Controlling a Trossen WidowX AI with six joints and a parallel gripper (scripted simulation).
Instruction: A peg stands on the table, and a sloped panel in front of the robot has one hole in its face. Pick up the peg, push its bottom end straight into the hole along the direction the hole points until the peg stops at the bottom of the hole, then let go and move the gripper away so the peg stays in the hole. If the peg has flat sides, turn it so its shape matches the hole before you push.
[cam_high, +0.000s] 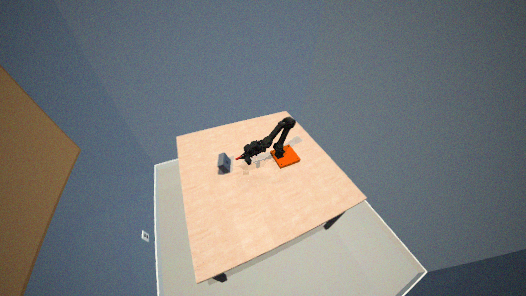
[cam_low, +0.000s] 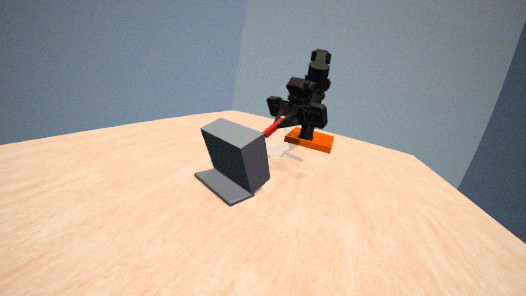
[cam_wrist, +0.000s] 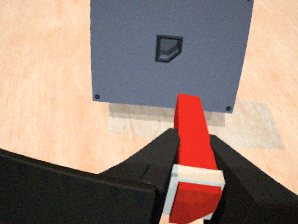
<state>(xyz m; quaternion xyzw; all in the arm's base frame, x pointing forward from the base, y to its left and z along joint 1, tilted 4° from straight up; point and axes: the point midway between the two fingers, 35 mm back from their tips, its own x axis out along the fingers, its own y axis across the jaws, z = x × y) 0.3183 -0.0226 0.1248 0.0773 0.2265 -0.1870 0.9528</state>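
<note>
Right now the grey sloped panel is 13 cm ahead of my gripper tip, 5 cm below it and 3 cm to the right of it. Round my gripper tip: thin grey foot plate: 15 cm ahead, 11 cm below, 4 cm to the right; then red peg: 1 cm to the left, 1 cm behind, 1 cm above.
</note>
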